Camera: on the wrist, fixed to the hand. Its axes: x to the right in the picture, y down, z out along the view.
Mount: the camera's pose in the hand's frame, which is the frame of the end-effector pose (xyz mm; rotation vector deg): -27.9 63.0 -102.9 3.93 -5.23 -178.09
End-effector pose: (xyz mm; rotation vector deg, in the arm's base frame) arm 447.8 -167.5 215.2 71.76 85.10 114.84
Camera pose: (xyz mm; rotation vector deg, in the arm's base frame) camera 393.7 -272.3 253.0 -62.44 58.39 -23.80
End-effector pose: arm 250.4 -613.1 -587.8 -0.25 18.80 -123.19
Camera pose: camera 304.4 -600.0 -698.5 17.89 3.92 57.76
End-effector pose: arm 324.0 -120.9 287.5 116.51 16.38 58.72
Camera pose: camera 219.3 -116.7 353.4 -11.58 116.88 -62.40
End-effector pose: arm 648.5 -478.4 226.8 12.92 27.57 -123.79
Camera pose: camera 714.4 -448.4 126.3 25.04 -7.42 55.65
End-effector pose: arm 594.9 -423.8 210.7 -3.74 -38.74 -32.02
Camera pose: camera 668.4 -381.2 120.6 -52.40 10.71 139.35
